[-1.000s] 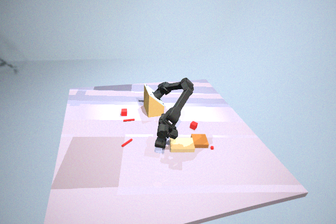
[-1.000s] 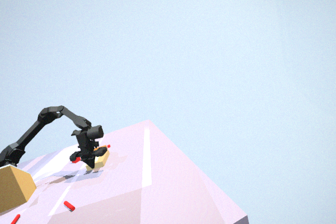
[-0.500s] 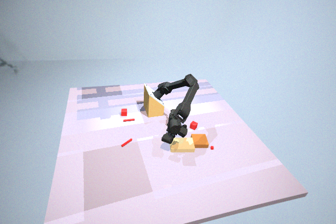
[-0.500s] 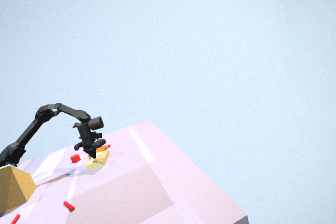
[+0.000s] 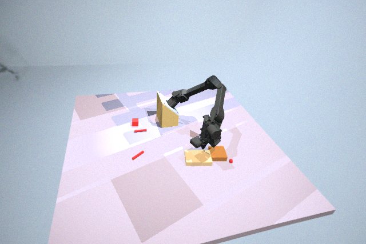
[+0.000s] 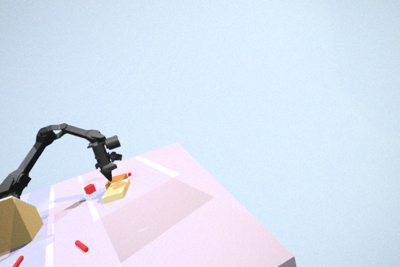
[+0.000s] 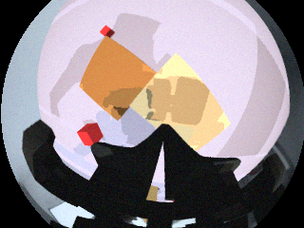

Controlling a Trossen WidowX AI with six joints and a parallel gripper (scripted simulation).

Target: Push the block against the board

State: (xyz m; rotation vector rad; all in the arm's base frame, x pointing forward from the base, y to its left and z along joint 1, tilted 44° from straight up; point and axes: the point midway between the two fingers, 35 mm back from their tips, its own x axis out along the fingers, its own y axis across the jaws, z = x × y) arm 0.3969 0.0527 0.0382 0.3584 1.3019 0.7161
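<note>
My gripper tip is now 2 cm short of the pale yellow board, 3 cm to the left of it and 5 cm above it. Also, from my gripper tip: orange square block (2 cm ahead, 10 cm to the left, 5 cm below); then tiny red cube (10 cm ahead, 15 cm to the left, 5 cm below).
</note>
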